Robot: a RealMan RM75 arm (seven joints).
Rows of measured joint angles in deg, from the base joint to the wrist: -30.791 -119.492 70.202 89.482 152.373 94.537 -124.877; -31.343 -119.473 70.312 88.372 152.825 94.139 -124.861; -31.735 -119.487 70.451 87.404 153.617 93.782 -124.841; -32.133 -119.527 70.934 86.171 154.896 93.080 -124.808; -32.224 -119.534 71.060 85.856 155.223 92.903 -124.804; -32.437 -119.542 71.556 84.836 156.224 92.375 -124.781; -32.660 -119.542 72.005 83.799 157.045 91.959 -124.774; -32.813 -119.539 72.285 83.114 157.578 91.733 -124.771; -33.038 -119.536 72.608 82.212 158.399 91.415 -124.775; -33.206 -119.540 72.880 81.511 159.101 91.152 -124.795; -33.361 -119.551 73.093 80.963 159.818 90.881 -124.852; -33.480 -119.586 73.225 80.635 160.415 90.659 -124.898; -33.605 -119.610 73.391 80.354 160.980 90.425 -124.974; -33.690 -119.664 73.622 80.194 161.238 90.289 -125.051; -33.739 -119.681 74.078 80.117 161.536 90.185 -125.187; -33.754 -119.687 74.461 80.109 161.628 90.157 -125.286; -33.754 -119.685 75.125 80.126 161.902 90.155 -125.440; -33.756 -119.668 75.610 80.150 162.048 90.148 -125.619; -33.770 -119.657 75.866 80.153 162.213 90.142 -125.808; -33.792 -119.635 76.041 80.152 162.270 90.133 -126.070; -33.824 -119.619 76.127 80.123 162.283 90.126 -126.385; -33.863 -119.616 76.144 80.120 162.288 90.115 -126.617
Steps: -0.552 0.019 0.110 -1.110 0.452 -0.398 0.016; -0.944 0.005 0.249 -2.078 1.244 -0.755 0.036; -1.342 -0.035 0.732 -3.311 2.523 -1.457 0.069; -1.433 -0.042 0.858 -3.626 2.850 -1.634 0.073; -1.646 -0.050 1.354 -4.646 3.851 -2.162 0.096; -1.869 -0.050 1.803 -5.683 4.672 -2.578 0.103; -2.022 -0.047 2.083 -6.368 5.205 -2.804 0.106; -2.247 -0.044 2.406 -7.270 6.026 -3.122 0.102; -2.415 -0.048 2.678 -7.971 6.728 -3.385 0.082; -2.570 -0.059 2.891 -8.519 7.445 -3.656 0.025; -2.689 -0.094 3.023 -8.847 8.042 -3.878 -0.021; -2.814 -0.118 3.189 -9.128 8.607 -4.112 -0.097; -2.899 -0.172 3.420 -9.288 8.865 -4.248 -0.174; -2.948 -0.189 3.876 -9.365 9.163 -4.352 -0.310; -2.963 -0.195 4.259 -9.373 9.255 -4.380 -0.409; -2.963 -0.193 4.923 -9.356 9.529 -4.382 -0.563; -2.965 -0.176 5.408 -9.332 9.675 -4.389 -0.742; -2.979 -0.165 5.664 -9.329 9.840 -4.395 -0.931; -3.001 -0.143 5.839 -9.330 9.897 -4.404 -1.193; -3.033 -0.127 5.925 -9.359 9.910 -4.411 -1.508; -3.072 -0.124 5.942 -9.362 9.915 -4.422 -1.740
